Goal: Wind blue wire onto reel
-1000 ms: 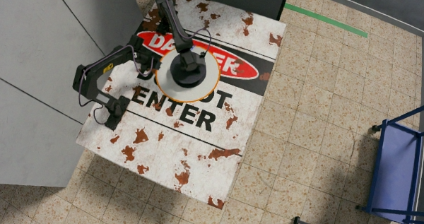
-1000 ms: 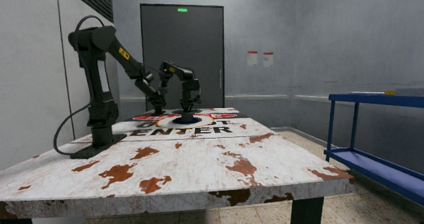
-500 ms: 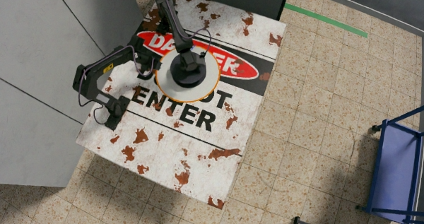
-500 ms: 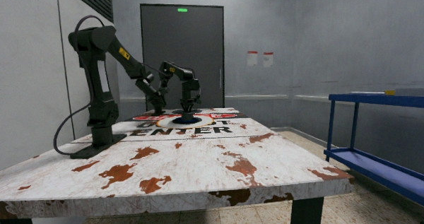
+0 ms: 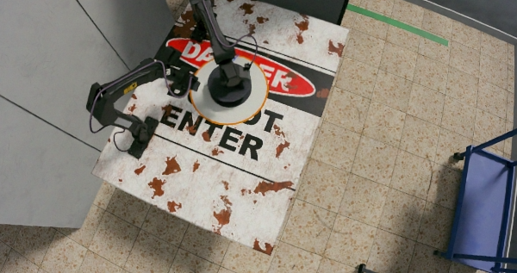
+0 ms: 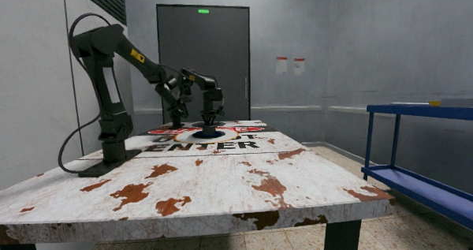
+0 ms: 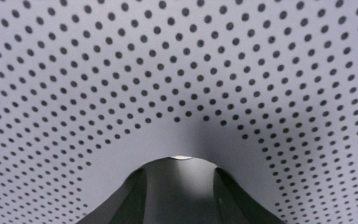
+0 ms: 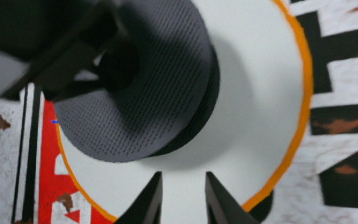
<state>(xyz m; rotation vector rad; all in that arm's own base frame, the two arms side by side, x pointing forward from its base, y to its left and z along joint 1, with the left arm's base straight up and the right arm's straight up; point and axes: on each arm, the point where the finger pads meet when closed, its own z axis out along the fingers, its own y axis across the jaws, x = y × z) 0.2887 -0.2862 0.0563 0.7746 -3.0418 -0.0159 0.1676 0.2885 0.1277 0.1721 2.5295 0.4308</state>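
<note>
My left hand is 20 mm above the dark grey reel. Round my left hand: white painted ring: 60 mm below, 10 mm behind; orange-edged painted ring: 60 mm below, 10 mm behind.
</note>
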